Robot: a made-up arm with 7 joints. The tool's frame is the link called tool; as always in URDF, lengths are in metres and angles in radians.
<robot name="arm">
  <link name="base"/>
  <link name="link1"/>
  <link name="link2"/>
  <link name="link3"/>
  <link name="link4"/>
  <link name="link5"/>
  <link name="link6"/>
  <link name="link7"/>
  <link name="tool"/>
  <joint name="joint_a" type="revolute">
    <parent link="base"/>
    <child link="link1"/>
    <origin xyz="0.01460 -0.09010 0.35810" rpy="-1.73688 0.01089 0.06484"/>
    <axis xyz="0 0 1"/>
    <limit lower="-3.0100" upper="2.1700" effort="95" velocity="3.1"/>
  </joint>
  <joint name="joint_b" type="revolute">
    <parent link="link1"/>
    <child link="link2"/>
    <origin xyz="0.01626 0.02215 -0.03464" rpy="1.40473 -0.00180 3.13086"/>
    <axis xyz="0 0 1"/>
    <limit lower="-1.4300" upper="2.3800" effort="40" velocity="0.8"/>
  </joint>
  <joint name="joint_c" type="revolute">
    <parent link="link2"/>
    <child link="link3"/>
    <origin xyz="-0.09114 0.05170 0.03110" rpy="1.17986 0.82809 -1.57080"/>
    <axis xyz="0 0 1"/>
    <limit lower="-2.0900" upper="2.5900" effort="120" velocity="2.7"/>
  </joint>
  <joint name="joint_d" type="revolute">
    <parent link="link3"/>
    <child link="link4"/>
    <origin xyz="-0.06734 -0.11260 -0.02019" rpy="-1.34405 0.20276 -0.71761"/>
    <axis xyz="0 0 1"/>
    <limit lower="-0.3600" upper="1.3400" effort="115" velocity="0.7"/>
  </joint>
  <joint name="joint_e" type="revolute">
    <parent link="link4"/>
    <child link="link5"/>
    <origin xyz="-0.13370 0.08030 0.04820" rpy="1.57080 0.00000 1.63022"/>
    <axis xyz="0 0 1"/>
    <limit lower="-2.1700" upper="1.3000" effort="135" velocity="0.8"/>
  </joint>
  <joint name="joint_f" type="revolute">
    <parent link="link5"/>
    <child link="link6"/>
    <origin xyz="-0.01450 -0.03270 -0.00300" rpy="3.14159 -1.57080 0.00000"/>
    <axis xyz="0 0 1"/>
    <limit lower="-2.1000" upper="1.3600" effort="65" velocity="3"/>
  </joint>
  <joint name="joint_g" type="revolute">
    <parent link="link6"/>
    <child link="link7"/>
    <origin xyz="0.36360 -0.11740 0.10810" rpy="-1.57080 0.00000 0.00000"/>
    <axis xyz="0 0 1"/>
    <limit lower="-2.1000" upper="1.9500" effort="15" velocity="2.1"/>
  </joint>
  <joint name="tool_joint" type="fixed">
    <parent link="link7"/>
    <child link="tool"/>
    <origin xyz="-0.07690 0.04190 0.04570" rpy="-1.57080 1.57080 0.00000"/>
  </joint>
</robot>
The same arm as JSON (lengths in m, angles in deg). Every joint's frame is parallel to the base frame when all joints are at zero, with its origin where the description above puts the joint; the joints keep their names.
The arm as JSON. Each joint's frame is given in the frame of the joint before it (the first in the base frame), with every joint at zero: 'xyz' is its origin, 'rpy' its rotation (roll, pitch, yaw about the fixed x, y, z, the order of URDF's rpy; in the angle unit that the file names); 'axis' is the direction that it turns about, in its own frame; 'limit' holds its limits. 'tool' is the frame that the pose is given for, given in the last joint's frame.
{"units": {"length": "m", "angle": "deg"}, "joints": [{"name": "joint_a", "type": "revolute", "origin": {"xyz": [0.0146, -0.0901, 0.3581], "rpy": [0.0, 0.0, 0.0]}, "axis": [-0.065697, 0.984054, -0.165292], "limit": {"lower": -172.46, "upper": 124.33}}, {"name": "joint_b", "type": "revolute", "origin": {"xyz": [0.0185, -0.0367, -0.0163], "rpy": [0.0, 0.0, 0.0]}, "axis": "-z", "limit": {"lower": -81.93, "upper": 136.36}}, {"name": "joint_c", "type": "revolute", "origin": {"xyz": [0.0876, 0.0575, -0.0311], "rpy": [0.0, 0.0, 0.0]}, "axis": [0.940799, -0.2202, -0.2577], "limit": {"lower": -119.75, "upper": 148.4}}, {"name": "joint_d", "type": "revolute", "origin": {"xyz": [0.0159, 0.1292, 0.026], "rpy": [0.0, 0.0, 0.0]}, "axis": "-y", "limit": {"lower": -20.63, "upper": 76.78}}, {"name": "joint_e", "type": "revolute", "origin": {"xyz": [-0.0881, -0.0482, -0.1287], "rpy": [0.0, 0.0, 0.0]}, "axis": "+z", "limit": {"lower": -124.33, "upper": 74.48}}, {"name": "joint_f", "type": "revolute", "origin": {"xyz": [0.0145, 0.0327, -0.003], "rpy": [0.0, 0.0, 0.0]}, "axis": "-x", "limit": {"lower": -120.32, "upper": 77.92}}, {"name": "joint_g", "type": "revolute", "origin": {"xyz": [-0.1081, -0.1174, 0.3636], "rpy": [0.0, 0.0, 0.0]}, "axis": "+y", "limit": {"lower": -120.32, "upper": 111.73}}], "tool": {"origin": {"xyz": [0.0419, 0.0457, -0.0769], "rpy": [-90.0, 0.0, -90.0]}}}
